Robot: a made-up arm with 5 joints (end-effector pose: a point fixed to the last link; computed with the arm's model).
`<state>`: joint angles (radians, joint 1 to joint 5).
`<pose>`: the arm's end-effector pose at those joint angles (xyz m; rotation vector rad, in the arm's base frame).
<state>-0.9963 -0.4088 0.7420 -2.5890 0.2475</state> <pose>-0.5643 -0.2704 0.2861 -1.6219 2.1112 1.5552</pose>
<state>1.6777 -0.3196 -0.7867 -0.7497 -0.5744</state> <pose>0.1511 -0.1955 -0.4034 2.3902 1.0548 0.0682</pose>
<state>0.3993 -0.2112 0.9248 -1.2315 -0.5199</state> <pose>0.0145 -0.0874 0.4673 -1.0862 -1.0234 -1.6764</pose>
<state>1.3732 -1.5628 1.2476 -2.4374 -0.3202</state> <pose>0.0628 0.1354 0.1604 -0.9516 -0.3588 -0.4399</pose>
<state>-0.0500 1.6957 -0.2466 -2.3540 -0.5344</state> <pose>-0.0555 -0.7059 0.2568 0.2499 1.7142 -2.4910</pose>
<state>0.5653 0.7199 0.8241 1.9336 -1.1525</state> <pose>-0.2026 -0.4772 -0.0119 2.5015 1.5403 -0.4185</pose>
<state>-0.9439 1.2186 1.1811 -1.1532 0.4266</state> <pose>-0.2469 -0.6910 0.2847 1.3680 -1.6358 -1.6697</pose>
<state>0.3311 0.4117 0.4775 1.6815 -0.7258</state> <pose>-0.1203 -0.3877 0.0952 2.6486 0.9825 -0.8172</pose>
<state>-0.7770 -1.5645 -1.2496 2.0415 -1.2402</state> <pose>0.0424 -0.2401 0.1210 0.9710 -2.4194 0.0826</pose>
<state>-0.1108 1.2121 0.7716 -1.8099 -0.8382</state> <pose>-0.1919 -0.7084 0.3523 0.6237 0.9102 -1.8465</pose>
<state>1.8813 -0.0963 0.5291 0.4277 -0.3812</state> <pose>-0.0878 -0.1896 -0.1924 -1.9037 -0.8078 1.4867</pose>
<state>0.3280 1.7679 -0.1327 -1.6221 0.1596</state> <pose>0.0635 -0.6947 0.0796 -0.8888 0.7314 -2.1352</pose>
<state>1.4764 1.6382 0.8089 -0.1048 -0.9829</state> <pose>0.0865 -0.4362 -0.1056 -2.0211 1.3296 -0.7080</pose>
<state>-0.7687 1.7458 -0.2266 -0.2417 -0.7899</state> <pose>0.0544 -0.4303 0.4919 -1.0549 0.3021 -1.5767</pose>
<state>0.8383 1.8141 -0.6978 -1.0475 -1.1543</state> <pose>0.2525 -0.5952 -0.2928 1.9904 -1.8481 0.5831</pose>
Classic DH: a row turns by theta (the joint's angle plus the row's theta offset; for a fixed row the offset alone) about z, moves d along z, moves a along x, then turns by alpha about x. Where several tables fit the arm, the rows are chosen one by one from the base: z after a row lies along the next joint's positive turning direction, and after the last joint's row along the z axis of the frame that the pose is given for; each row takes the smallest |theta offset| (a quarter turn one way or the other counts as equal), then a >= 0, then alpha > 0; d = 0 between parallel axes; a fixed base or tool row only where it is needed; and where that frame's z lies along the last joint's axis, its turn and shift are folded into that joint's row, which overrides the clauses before.
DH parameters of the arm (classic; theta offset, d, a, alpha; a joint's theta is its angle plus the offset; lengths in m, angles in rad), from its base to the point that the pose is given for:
base (fixed): 0 0.0828 -0.1781 -1.5708
joint 1: 1.4056 -0.2747 -0.0318 1.5371
joint 2: -1.5652 0.2021 0.0887 1.4057
joint 3: -1.4338 0.2968 0.0406 2.0003
joint 4: 0.456 0.0253 -0.2908 -1.098
joint 5: -0.9423 0.1047 0.1187 1.6355
tool (fixed): 2.0496 -0.0573 0 0

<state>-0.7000 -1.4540 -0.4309 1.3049 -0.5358</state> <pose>-0.0952 -0.2506 0.2570 1.3206 -1.3263 0.4485</pose>
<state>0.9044 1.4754 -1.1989 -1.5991 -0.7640</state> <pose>0.2748 -0.6476 -0.2130 2.0363 -0.9914 0.9488</pose>
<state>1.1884 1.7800 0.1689 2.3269 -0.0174</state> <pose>-0.2261 -0.4118 0.0105 -0.2937 -0.3257 1.6514</pose>
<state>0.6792 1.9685 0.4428 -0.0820 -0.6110</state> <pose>0.1441 -0.4703 0.0070 -1.3148 0.8813 -0.9553</pose>
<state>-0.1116 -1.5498 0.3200 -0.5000 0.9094</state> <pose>0.1387 0.1213 0.1788 1.9930 1.2730 -0.7859</pose>
